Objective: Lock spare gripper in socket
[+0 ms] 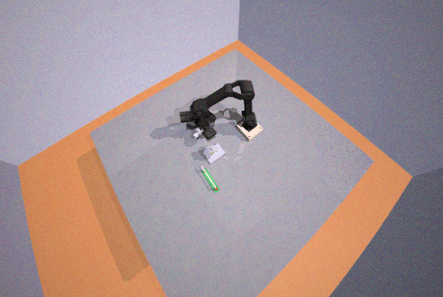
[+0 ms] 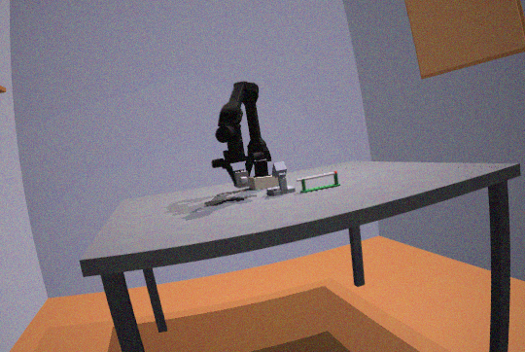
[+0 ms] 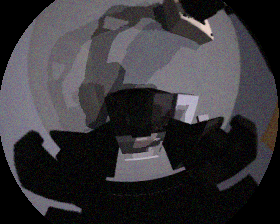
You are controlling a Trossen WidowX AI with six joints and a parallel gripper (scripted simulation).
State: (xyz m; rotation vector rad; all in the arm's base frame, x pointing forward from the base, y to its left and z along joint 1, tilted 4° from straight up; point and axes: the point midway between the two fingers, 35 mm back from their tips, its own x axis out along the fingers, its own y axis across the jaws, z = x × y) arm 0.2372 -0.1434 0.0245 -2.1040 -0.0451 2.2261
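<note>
Now: gripper tip 50 mm short of the grey socket mount and 130 mm to the right of it. Round my gripper tip: green bar-shaped rack 150 mm ahead, 250 mm to the left, 30 mm below; spare gripper 20 mm ahead, 20 mm above.
</note>
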